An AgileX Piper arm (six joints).
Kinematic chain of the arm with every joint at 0, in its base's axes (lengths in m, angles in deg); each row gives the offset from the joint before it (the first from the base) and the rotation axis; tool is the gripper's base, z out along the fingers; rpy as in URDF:
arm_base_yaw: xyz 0 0 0.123 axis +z
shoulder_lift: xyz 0 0 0 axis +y
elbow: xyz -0.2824 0 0.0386 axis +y
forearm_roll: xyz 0.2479 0 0.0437 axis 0.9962 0 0.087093
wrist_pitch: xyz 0 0 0 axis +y
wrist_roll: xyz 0.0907 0 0.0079 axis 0.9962 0 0.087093
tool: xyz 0 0 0 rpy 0 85.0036 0
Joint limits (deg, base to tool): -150..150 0..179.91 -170..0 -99.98..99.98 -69.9..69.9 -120..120
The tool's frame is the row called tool.
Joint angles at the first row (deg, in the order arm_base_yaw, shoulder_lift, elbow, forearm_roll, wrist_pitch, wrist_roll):
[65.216, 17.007, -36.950, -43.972, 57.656, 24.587]
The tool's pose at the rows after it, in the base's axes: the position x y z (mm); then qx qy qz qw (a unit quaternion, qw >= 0):
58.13 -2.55 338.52 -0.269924 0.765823 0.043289 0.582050
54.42 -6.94 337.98 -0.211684 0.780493 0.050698 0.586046
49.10 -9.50 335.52 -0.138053 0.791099 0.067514 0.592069
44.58 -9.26 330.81 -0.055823 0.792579 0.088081 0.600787
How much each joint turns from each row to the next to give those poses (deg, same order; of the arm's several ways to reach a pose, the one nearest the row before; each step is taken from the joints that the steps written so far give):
[-4.571, -0.503, 0.059, 1.026, -0.853, 0.747]
[-6.887, -0.800, 0.238, 2.737, -2.079, 2.037]
[-9.089, -1.160, 0.840, 4.602, -3.605, 2.295]
[-10.424, -1.234, 1.628, 5.778, -4.837, 2.281]

